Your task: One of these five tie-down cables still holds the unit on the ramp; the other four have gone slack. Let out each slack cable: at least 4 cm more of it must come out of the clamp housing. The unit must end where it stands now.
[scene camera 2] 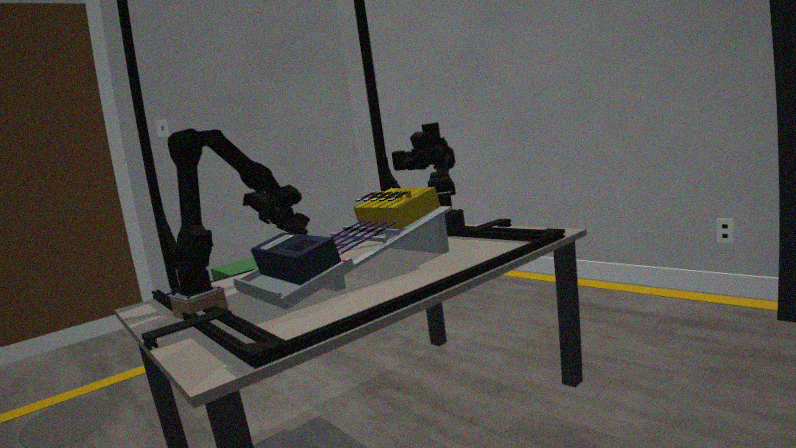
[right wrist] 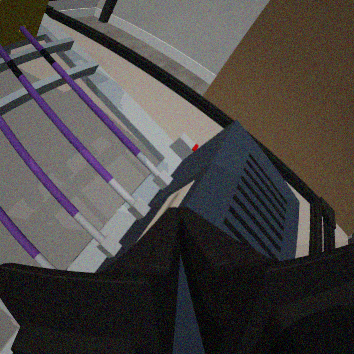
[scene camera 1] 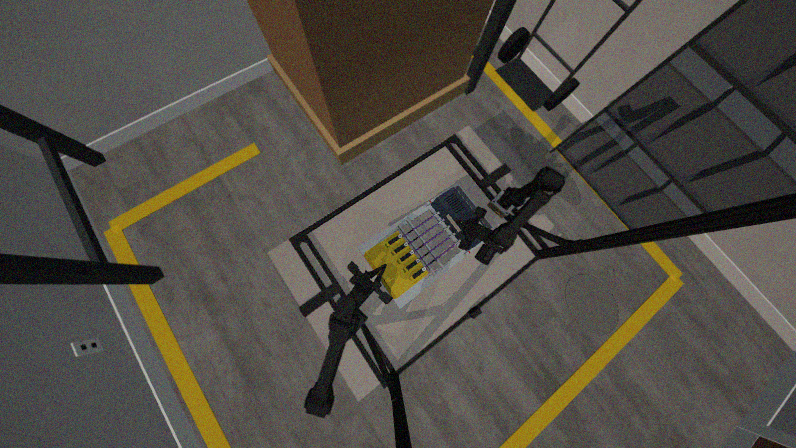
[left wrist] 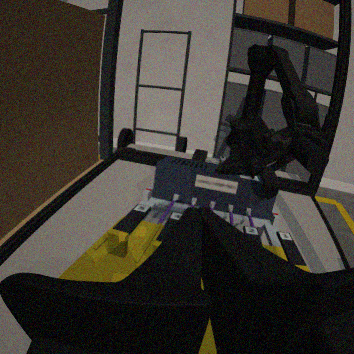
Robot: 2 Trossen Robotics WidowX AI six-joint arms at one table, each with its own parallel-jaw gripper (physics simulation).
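The dark blue unit (scene camera 1: 452,203) (scene camera 2: 278,266) (left wrist: 167,182) (right wrist: 210,182) sits on the grey ramp (scene camera 2: 423,236), at its lower part. Several purple cables (left wrist: 231,218) (right wrist: 95,108) run from it to the yellow clamp housing (scene camera 1: 394,286) (scene camera 2: 417,207) (left wrist: 90,265) higher up. In the right wrist view some cables bow. Black levers (left wrist: 132,220) with white labels lie on the housing; their numbers are too blurred to read. My left gripper (scene camera 1: 384,266) (left wrist: 195,216) is shut and empty above the housing, hiding the middle levers. My right gripper (scene camera 2: 301,227) (right wrist: 177,216) is shut and empty above the unit.
Black rails (scene camera 2: 401,303) edge the table (scene camera 2: 334,356). A green object (scene camera 2: 231,268) lies behind the unit in scene camera 2. Small red marks (left wrist: 275,214) (right wrist: 195,147) show beside the unit. Upright black frame posts (scene camera 2: 370,100) stand near the table.
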